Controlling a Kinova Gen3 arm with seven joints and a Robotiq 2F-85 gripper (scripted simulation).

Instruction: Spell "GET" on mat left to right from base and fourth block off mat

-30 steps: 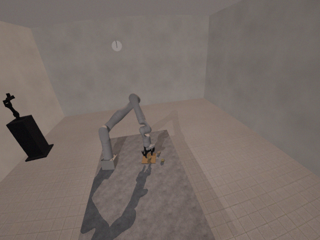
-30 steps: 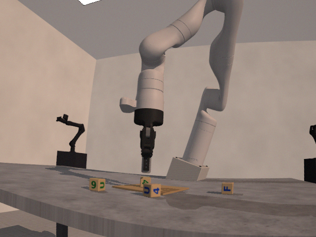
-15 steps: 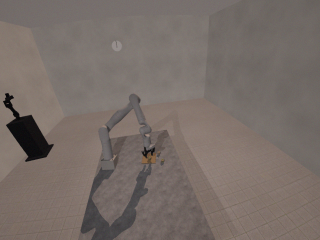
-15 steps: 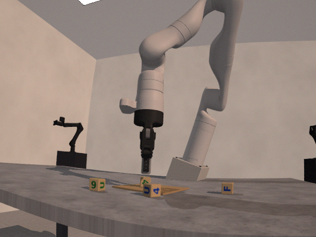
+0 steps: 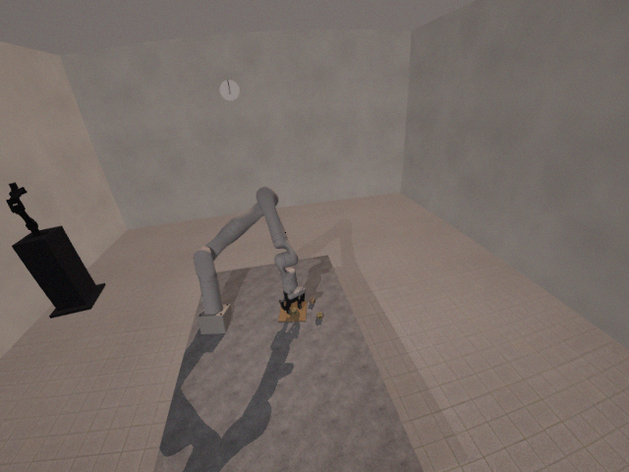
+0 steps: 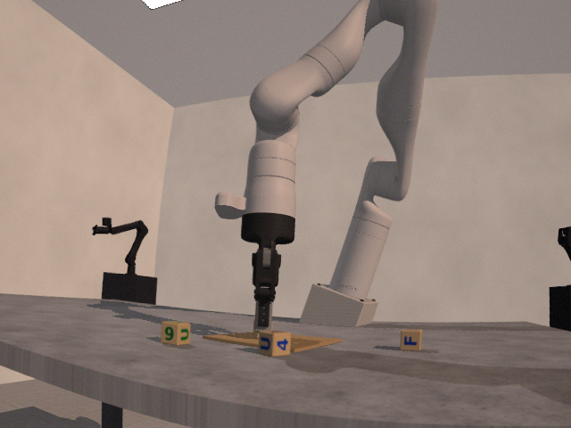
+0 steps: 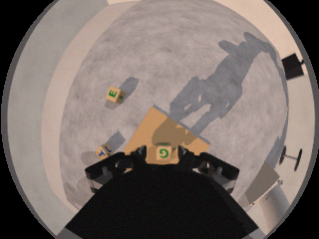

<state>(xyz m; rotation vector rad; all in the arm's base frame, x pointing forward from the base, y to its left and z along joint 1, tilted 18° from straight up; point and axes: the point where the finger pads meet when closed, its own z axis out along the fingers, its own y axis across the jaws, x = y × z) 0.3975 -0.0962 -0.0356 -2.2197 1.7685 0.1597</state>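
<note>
The mat lies 3 cm below my hand and 2 cm to the left of it. Round my hand: E block (11 cm ahead, 8 cm to the right, 2 cm below); then F block (20 cm to the left, 3 cm ahead, 2 cm below).
</note>
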